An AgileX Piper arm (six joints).
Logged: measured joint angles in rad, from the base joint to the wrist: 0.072, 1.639, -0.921, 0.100, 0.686, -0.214; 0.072, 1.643, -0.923, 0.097, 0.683, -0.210; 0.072, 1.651, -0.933, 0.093, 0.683, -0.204; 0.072, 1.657, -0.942, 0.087, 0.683, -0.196; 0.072, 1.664, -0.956, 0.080, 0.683, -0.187; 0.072, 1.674, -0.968, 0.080, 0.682, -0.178; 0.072, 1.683, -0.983, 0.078, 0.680, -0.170; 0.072, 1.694, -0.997, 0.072, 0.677, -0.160; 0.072, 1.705, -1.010, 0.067, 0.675, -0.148; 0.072, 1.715, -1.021, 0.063, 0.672, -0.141; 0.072, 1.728, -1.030, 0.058, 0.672, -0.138; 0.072, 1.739, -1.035, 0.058, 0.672, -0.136; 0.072, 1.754, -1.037, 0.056, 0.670, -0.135; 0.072, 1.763, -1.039, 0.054, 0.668, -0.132; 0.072, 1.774, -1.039, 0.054, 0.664, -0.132; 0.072, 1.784, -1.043, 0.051, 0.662, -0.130; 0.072, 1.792, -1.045, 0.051, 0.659, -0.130; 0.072, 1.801, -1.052, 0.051, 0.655, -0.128; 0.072, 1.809, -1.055, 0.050, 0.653, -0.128
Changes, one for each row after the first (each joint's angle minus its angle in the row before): 0.000, 0.004, -0.002, -0.003, -0.003, 0.004; 0.000, 0.008, -0.010, -0.004, 0.000, 0.006; 0.000, 0.006, -0.009, -0.006, 0.000, 0.008; 0.000, 0.007, -0.014, -0.007, 0.000, 0.009; 0.000, 0.010, -0.012, 0.000, -0.001, 0.009; 0.000, 0.009, -0.015, -0.002, -0.002, 0.008; 0.000, 0.011, -0.014, -0.006, -0.003, 0.010; 0.000, 0.011, -0.013, -0.005, -0.002, 0.012; 0.000, 0.010, -0.011, -0.004, -0.003, 0.007; 0.000, 0.013, -0.009, -0.005, 0.000, 0.003; 0.000, 0.011, -0.005, 0.000, 0.000, 0.002; 0.000, 0.015, -0.002, -0.002, -0.002, 0.001; 0.000, 0.009, -0.002, -0.002, -0.002, 0.003; 0.000, 0.011, 0.000, 0.000, -0.004, 0.000; 0.000, 0.010, -0.004, -0.003, -0.002, 0.002; 0.000, 0.008, -0.002, 0.000, -0.003, 0.000; 0.000, 0.009, -0.007, 0.000, -0.004, 0.002; 0.000, 0.008, -0.003, -0.001, -0.002, 0.000
